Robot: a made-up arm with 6 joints.
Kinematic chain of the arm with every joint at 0, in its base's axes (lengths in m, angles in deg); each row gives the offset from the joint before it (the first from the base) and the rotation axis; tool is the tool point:
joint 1: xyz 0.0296 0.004 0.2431 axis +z
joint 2: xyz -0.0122 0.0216 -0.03 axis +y
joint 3: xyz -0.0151 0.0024 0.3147 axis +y
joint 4: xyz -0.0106 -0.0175 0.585 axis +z
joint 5: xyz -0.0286 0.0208 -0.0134 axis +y
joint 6: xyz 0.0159 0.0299 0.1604 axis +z
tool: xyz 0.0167 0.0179 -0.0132
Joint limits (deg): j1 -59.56..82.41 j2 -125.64..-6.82 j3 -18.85..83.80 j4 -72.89..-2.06 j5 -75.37..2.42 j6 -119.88..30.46
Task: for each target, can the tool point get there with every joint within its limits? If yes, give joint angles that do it. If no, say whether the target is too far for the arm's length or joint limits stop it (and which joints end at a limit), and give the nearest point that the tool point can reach.
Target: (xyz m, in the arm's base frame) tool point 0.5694 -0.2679 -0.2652
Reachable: no: joint limits stop it (at a limit: joint 1, joint 2, joint 3, joint 4, joint 5, joint 6) | nearest point -0.0736 -0.4701 -0.5978 | short by 0.752 m
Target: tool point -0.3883 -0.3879 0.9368
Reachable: yes | joints 50.30 -79.20 60.55 -48.35 -22.85 -72.16
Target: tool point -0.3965 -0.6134 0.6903
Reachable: yes | joints 59.57 -105.75 70.07 -16.34 -12.20 -62.76
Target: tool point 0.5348 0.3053 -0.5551
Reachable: no: joint limits stop it (at a limit: joint 1, joint 2, joint 3, joint 5, joint 6) | nearest point -0.1107 0.5206 -0.5720 | short by 0.681 m
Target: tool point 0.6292 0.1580 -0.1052
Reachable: no: joint limits stop it (at a limit: joint 2, joint 3, joint 4, joint 5) | nearest point 0.6581 0.1654 0.6266 | short by 0.732 m
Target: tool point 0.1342 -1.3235 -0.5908
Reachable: no: too far | nearest point -0.0910 -0.8767 -0.3333 | short by 0.563 m
